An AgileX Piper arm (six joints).
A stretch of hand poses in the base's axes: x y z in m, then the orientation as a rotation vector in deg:
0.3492 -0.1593 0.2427 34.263 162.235 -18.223
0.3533 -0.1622 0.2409 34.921 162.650 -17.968
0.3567 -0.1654 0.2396 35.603 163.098 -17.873
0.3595 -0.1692 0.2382 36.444 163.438 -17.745
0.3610 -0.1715 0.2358 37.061 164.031 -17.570
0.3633 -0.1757 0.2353 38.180 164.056 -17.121
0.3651 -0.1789 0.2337 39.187 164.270 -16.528
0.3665 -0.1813 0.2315 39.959 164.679 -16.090
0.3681 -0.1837 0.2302 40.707 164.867 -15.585
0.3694 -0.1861 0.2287 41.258 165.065 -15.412
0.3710 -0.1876 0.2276 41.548 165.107 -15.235
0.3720 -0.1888 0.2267 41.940 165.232 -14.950
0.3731 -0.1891 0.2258 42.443 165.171 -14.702
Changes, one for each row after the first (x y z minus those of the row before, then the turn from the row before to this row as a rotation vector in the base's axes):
0.0041 -0.0029 -0.0018 0.347 0.408 -0.407
0.0034 -0.0032 -0.0013 0.256 0.482 -0.434
0.0028 -0.0038 -0.0014 0.266 0.394 -0.541
0.0015 -0.0023 -0.0024 0.338 0.597 -0.372
0.0023 -0.0042 -0.0005 0.412 0.064 -0.718
0.0018 -0.0032 -0.0016 0.542 0.199 -0.620
0.0014 -0.0024 -0.0022 0.472 0.392 -0.459
0.0016 -0.0024 -0.0013 0.450 0.169 -0.452
0.0013 -0.0024 -0.0015 0.223 0.231 -0.341
0.0016 -0.0015 -0.0011 0.154 0.043 -0.179
0.0010 -0.0012 -0.0009 0.255 0.112 -0.233
0.0011 -0.0003 -0.0009 0.192 -0.033 -0.324

